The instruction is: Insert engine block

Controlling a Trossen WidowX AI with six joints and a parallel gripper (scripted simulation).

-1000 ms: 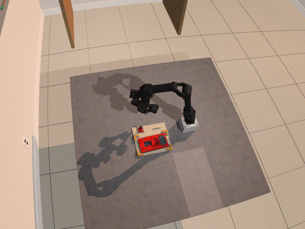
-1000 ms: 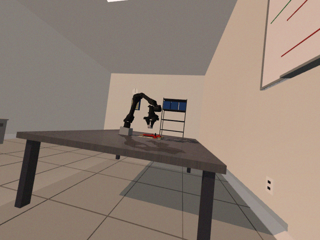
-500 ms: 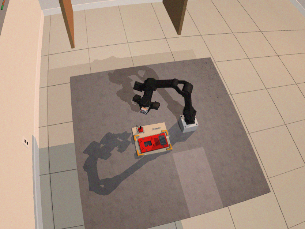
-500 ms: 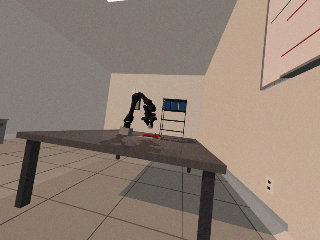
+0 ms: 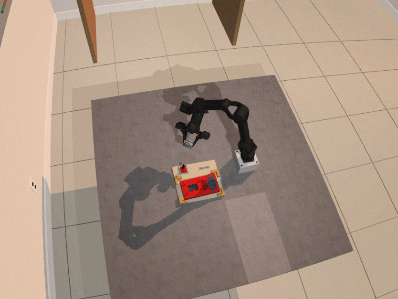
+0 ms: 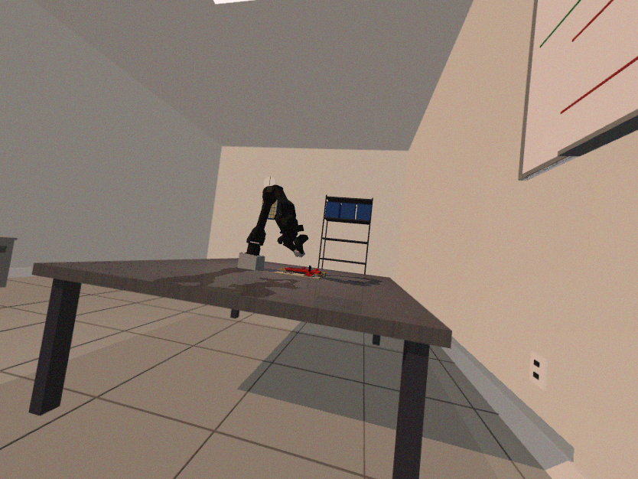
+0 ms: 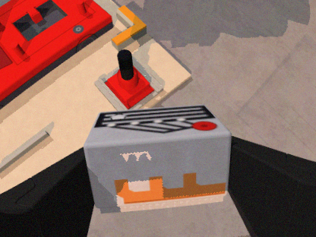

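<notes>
My gripper tip is now 90 mm to the right of the black stick, 90 mm above it and 40 mm short of it. Round my gripper tip: engine block right at my gripper tip.
</notes>
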